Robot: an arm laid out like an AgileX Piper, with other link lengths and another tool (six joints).
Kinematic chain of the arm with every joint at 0, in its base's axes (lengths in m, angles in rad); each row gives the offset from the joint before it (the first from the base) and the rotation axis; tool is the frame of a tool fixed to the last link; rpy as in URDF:
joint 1: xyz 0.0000 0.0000 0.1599 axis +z
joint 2: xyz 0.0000 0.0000 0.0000 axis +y
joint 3: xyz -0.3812 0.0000 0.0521 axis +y
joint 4: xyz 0.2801 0.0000 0.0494 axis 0.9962 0 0.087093
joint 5: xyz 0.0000 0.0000 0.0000 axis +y
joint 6: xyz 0.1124 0.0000 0.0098 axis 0.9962 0 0.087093
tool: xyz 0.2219 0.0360 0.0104 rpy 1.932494 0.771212 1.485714
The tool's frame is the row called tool.
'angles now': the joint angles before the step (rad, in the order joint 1, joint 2, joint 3, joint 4, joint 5, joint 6). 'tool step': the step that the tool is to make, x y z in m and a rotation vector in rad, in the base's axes. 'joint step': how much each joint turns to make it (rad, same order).
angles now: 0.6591 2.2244 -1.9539 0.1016 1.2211 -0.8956
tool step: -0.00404 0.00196 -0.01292 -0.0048 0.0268 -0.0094
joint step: 0.0000 0.0234 0.0000 0.0117 0.0000 0.0073
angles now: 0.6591 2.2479 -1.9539 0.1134 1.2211 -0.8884
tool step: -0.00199 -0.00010 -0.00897 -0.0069 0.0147 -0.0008
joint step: -0.0001 0.0159 0.0000 0.0036 -0.0001 0.0000
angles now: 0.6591 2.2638 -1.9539 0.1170 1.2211 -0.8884
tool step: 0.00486 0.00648 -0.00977 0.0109 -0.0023 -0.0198
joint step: 0.0000 0.0181 0.0001 0.0061 -0.0285 0.0153
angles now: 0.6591 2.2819 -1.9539 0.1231 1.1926 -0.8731
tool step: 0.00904 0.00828 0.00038 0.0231 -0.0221 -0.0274
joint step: 0.0000 0.0009 0.0000 0.0023 -0.0354 0.0230
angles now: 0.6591 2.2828 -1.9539 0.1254 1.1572 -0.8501
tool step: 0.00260 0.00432 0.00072 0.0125 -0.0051 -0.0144
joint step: 0.0000 0.0000 0.0000 0.0052 -0.0132 0.0118
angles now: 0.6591 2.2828 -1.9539 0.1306 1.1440 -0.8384
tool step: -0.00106 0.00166 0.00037 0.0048 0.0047 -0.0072
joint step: 0.0000 0.0000 0.0000 0.0057 0.0001 0.0059
